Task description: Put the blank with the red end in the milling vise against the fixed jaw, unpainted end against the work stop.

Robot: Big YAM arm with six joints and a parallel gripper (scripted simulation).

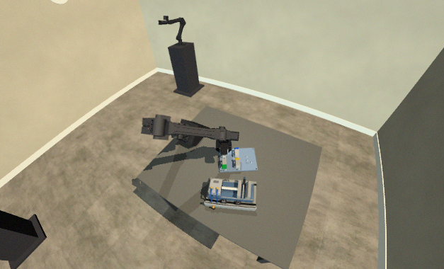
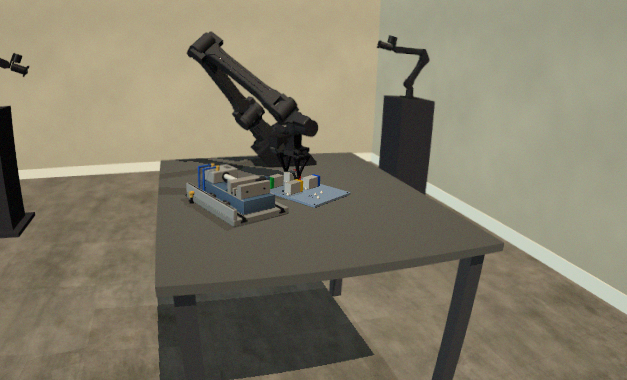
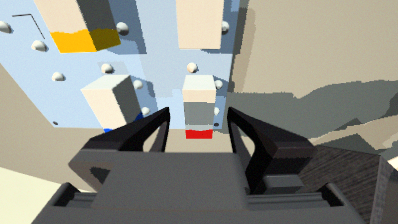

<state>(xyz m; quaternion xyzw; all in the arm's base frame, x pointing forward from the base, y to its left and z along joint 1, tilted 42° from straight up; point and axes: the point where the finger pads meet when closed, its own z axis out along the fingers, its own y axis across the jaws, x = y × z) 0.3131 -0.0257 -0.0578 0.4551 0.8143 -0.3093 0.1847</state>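
The grey bar with red end lies 2 cm below my hand. From my hand the other things lie so: light blue plate: 10 cm ahead, 1 cm to the left, 4 cm below; then blue-ended blank: 8 cm ahead, 5 cm to the left, 2 cm below; then green-ended blank: 5 cm ahead, 8 cm to the right, 2 cm below.
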